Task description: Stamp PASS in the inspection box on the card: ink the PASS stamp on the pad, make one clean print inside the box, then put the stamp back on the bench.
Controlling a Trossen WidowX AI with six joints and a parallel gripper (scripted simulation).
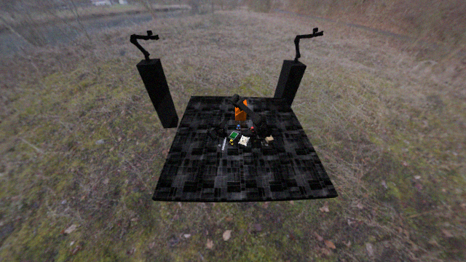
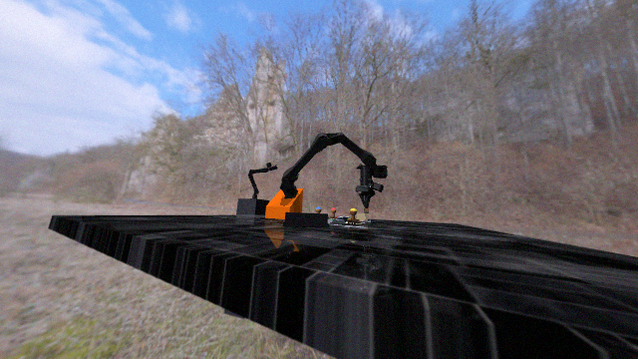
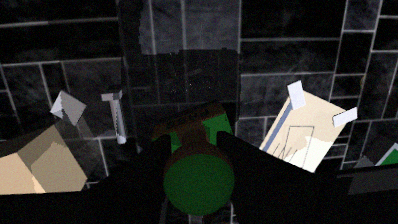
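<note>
Now: the green ink pad 18 cm to the right of my gripper tip, 13 cm behind it and 7 cm below it. Also, from my gripper tip: green stamp (right at my gripper tip); then tan box (14 cm to the left, 5 cm below, 3 cm behind); then cream card (9 cm to the right, 7 cm below, 7 cm behind).
</note>
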